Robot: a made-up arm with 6 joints.
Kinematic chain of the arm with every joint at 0, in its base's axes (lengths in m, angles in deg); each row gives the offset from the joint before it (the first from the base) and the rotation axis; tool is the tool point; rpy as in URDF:
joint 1: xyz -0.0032 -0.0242 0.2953 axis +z
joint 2: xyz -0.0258 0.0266 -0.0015 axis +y
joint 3: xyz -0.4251 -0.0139 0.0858 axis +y
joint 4: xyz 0.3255 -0.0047 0.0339 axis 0.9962 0 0.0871
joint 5: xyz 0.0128 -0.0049 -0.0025 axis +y
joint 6: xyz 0.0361 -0.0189 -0.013 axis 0.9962 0 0.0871
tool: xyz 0.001 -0.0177 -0.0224 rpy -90 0 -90
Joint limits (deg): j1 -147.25..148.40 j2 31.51..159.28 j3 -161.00..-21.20 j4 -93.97..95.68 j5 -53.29..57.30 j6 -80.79..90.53
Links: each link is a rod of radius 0.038 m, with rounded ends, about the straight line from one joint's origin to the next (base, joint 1, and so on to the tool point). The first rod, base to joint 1, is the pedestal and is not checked.
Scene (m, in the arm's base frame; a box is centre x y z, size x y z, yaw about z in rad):
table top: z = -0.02
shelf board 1: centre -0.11 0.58 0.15 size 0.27 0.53 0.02 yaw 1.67
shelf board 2: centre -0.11 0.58 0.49 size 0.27 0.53 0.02 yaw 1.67
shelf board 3: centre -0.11 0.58 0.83 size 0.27 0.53 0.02 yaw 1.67
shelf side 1: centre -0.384 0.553 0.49 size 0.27 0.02 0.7 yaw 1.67
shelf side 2: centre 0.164 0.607 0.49 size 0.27 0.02 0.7 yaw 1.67
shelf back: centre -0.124 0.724 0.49 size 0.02 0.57 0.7 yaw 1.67
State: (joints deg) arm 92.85 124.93 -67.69 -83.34 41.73 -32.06
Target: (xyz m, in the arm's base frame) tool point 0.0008 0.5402 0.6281
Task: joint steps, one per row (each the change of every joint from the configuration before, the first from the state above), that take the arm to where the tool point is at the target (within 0.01 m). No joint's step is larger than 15 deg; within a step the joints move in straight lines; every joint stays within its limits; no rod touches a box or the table.
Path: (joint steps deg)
1: -0.20 -4.46 10.32 1.62 0.80 0.73
2: -0.19 -4.45 10.31 1.63 0.80 0.73
3: -0.20 -4.46 10.32 1.62 0.80 0.73
4: 0.52 -14.45 -8.34 -1.17 0.19 -0.14
5: 0.51 -14.45 -8.34 -1.17 0.18 -0.14
6: 0.09 9.62 -13.18 -2.05 -1.70 -1.21
7: 0.09 9.63 -13.19 -2.05 -1.71 -1.20
8: 0.08 9.62 -13.18 -2.05 -1.71 -1.21

